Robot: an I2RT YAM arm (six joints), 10 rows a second.
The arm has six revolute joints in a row. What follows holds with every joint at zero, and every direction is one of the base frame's.
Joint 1 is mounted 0.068 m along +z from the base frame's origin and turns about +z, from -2.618 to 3.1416 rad.
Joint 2 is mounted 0.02 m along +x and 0.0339 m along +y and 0.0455 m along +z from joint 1 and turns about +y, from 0 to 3.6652 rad.
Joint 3 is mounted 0.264 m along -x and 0.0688 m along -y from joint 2 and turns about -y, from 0 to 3.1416 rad.
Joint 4 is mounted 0.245 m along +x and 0.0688 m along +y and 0.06 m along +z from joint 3 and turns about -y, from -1.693 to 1.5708 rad.
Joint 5 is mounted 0.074 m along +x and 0.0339 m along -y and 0.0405 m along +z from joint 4 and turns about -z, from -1.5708 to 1.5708 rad.
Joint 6 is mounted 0.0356 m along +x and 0.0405 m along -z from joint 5 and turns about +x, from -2.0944 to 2.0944 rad.
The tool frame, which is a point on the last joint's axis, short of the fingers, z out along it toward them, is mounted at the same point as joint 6; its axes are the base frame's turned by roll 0, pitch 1.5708 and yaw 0 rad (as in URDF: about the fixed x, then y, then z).
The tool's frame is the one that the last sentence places.
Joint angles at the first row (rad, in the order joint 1, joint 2, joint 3, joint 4, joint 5, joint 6):
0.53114 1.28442 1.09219 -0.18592 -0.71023 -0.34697
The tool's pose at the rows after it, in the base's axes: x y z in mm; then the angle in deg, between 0 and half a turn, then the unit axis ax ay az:
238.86, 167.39, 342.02, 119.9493, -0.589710, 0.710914, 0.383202
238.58, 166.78, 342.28, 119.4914, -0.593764, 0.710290, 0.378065
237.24, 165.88, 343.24, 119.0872, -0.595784, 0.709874, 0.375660
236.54, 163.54, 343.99, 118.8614, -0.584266, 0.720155, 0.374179
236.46, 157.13, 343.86, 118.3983, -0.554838, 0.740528, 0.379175
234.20, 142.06, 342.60, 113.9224, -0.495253, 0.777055, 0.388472
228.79, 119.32, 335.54, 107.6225, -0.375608, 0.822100, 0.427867
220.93, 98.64, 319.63, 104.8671, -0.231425, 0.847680, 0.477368
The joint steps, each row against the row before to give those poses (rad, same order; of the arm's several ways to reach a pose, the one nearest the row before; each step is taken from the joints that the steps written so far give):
0.00045 -0.00199 0.00001 -0.00079 0.00000 -0.01261
-0.00082 -0.00293 -0.00155 0.00056 0.00536 -0.01134
0.00000 -0.00716 -0.00286 0.00054 0.00365 -0.00413
-0.00440 -0.00943 -0.00548 0.00256 0.01467 0.02142
-0.01797 -0.01873 -0.02039 0.02206 0.01488 0.05828
-0.03902 -0.05744 -0.08033 0.12577 0.04906 0.12439
-0.06056 -0.08314 -0.14121 0.22311 0.07492 0.23232
-0.05536 -0.07127 -0.14368 0.18111 0.07941 0.24264

